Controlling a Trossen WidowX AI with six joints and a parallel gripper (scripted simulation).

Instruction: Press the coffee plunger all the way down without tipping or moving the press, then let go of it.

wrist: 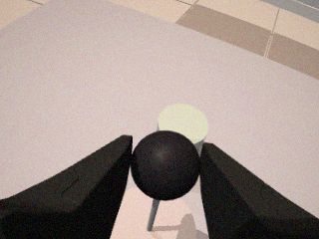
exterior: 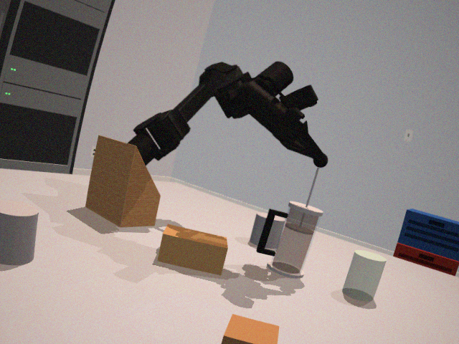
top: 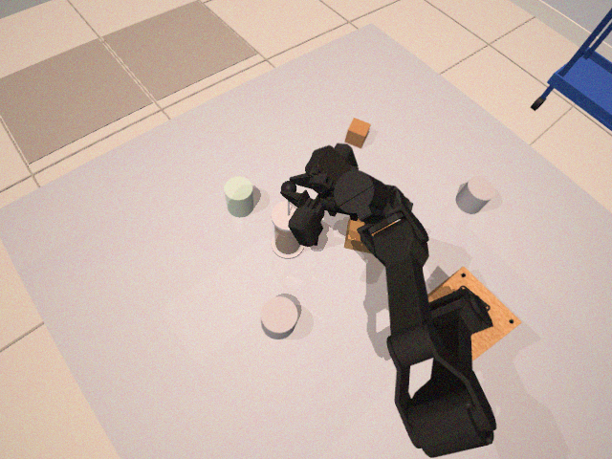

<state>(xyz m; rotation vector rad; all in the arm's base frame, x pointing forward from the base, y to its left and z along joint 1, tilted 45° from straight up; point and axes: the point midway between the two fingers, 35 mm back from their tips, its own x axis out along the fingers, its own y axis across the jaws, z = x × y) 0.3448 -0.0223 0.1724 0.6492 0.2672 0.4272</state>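
The glass coffee press is 2 cm behind my gripper tip, 1 cm to the right of it and 12 cm below it. Round my gripper tip: orange box (14 cm behind, 16 cm to the right, 21 cm below); then pale green cylinder (14 cm ahead, 1 cm to the left, 19 cm below).
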